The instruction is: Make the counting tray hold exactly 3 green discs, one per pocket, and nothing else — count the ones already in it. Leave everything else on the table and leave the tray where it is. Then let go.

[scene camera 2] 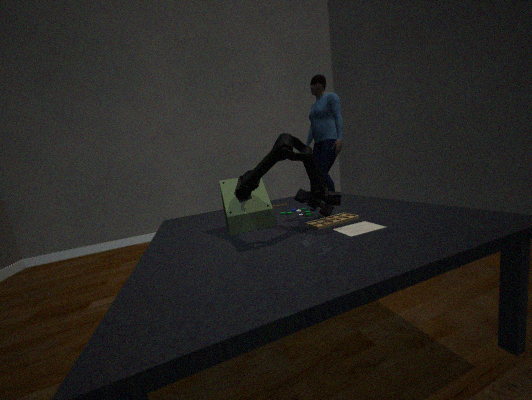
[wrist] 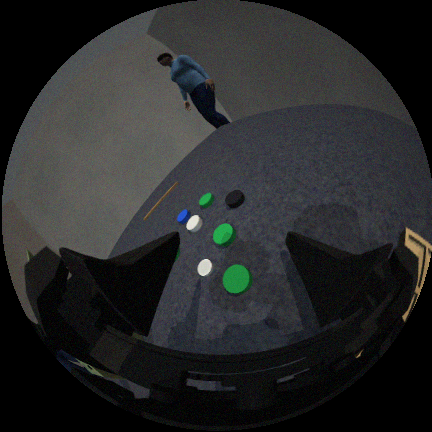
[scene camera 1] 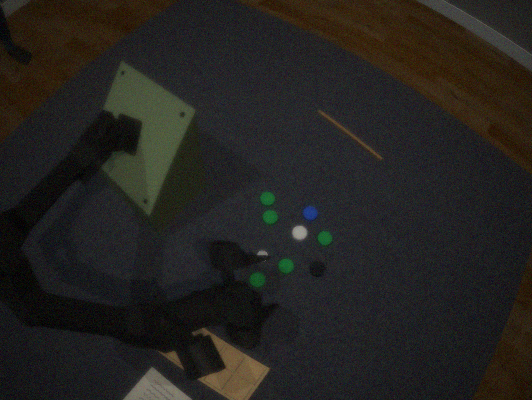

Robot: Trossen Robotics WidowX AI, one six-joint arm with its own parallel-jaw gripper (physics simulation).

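Observation:
The gripper is open and empty, above the table. A green disc lies below, between the spread fingers in the wrist view. Other green discs are one beside it, one farther out, and two close together toward the green panel. The wooden counting tray is partly hidden by the arm in scene camera 1; no disc shows in its visible part, and I cannot tell about the covered pockets.
Two white discs, a blue disc and a black disc lie among the green ones. A thin orange stick, a sloped green panel and a paper sheet are also on the table.

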